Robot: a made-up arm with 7 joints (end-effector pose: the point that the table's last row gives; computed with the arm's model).
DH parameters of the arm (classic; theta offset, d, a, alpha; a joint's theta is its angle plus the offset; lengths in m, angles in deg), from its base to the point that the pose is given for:
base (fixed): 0 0 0 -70
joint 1: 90 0 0 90
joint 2: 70 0 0 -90
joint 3: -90 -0.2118 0.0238 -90
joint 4: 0 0 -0.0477 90
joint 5: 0 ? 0 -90
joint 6: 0 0 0 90
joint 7: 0 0 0 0
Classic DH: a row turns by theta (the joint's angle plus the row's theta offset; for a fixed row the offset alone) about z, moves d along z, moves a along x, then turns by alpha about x.
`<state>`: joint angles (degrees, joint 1 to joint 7).
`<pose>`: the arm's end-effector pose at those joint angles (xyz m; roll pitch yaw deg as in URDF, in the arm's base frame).
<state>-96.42 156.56 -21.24 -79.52 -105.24 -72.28 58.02</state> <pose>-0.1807 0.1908 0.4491 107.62 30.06 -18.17</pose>
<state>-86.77 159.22 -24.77 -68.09 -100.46 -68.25 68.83</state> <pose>-0.1842 0.2389 0.4572 100.25 16.70 -20.19</pose>
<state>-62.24 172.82 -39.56 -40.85 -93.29 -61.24 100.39</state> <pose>-0.2745 0.2401 0.4684 91.16 -19.15 7.02</pose>
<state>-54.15 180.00 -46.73 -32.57 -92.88 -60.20 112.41</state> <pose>-0.3156 0.1741 0.4819 91.46 -31.43 22.98</pose>
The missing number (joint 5, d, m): -0.3935
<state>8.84 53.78 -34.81 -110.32 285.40 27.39 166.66</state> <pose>0.2968 -0.0246 -0.3053 -79.57 -41.30 72.32</pose>
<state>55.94 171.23 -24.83 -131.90 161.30 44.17 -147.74</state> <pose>0.1076 0.2193 -0.2491 -49.36 -25.31 -106.10</pose>
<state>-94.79 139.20 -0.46 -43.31 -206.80 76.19 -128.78</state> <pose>-0.2779 0.3555 0.3812 143.58 23.91 -100.41</pose>
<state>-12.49 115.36 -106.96 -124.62 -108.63 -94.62 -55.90</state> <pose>-0.0301 0.1836 -0.3264 95.47 -23.97 71.57</pose>
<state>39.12 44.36 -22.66 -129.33 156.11 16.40 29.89</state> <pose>0.2211 -0.0322 -0.2803 -72.30 76.90 66.78</pose>
